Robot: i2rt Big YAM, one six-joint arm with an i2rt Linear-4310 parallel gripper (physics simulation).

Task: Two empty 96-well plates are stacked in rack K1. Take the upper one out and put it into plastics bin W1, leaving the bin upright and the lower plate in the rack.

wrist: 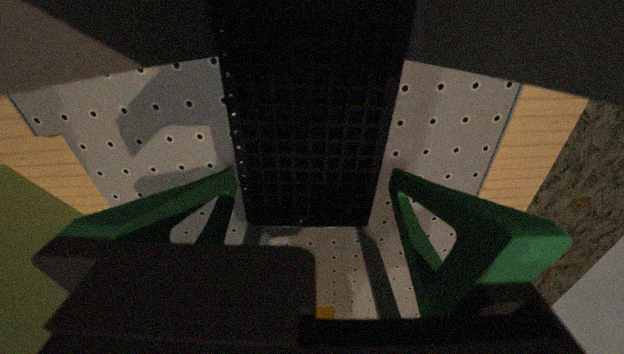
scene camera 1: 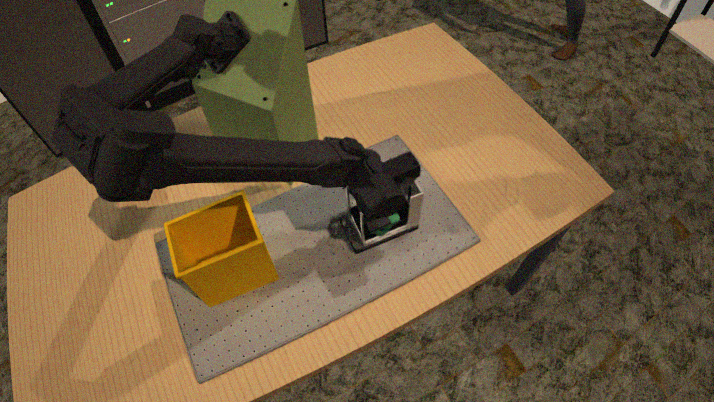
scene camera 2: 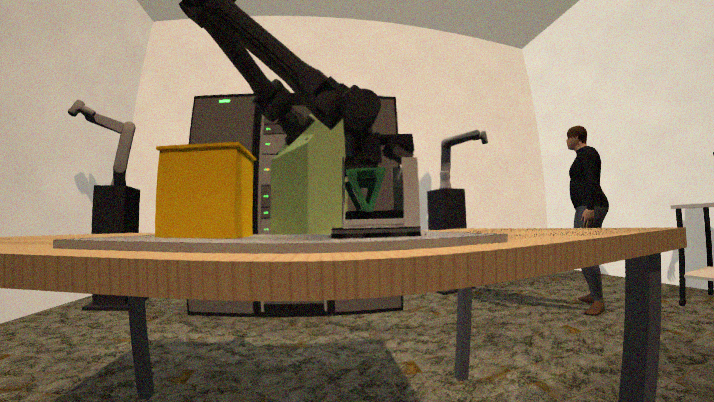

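Note:
There's a black 96-well plate (wrist: 310, 98) that I can see, and a yellow bin W1 (scene camera 2: 205, 190) too. I can also see the yellow bin W1 (scene camera 1: 218, 251) from another camera. As for me, you'd find my gripper (scene camera 2: 365, 214), my gripper (wrist: 312, 177) again, and once more my gripper (scene camera 1: 373, 217).

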